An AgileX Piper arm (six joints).
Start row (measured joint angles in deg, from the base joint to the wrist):
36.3 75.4 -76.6 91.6 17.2 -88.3
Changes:
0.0 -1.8 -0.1 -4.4 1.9 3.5
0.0 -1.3 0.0 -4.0 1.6 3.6
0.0 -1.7 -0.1 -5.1 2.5 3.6
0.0 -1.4 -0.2 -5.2 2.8 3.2
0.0 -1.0 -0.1 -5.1 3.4 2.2
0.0 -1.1 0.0 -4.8 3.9 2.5
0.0 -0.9 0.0 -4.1 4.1 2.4
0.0 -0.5 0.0 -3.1 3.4 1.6
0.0 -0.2 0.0 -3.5 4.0 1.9
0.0 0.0 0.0 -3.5 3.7 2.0
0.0 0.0 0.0 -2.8 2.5 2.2
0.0 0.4 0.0 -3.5 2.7 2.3
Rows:
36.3 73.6 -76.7 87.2 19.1 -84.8
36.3 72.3 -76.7 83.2 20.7 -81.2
36.3 70.6 -76.8 78.1 23.2 -77.6
36.3 69.2 -77.0 72.9 26.0 -74.4
36.3 68.2 -77.1 67.8 29.4 -72.2
36.3 67.1 -77.1 63.0 33.3 -69.7
36.3 66.2 -77.1 58.9 37.4 -67.3
36.3 65.7 -77.1 55.8 40.8 -65.7
36.3 65.5 -77.1 52.3 44.8 -63.8
36.3 65.5 -77.1 48.8 48.5 -61.8
36.3 65.5 -77.1 46.0 51.0 -59.6
36.3 65.9 -77.1 42.5 53.7 -57.3

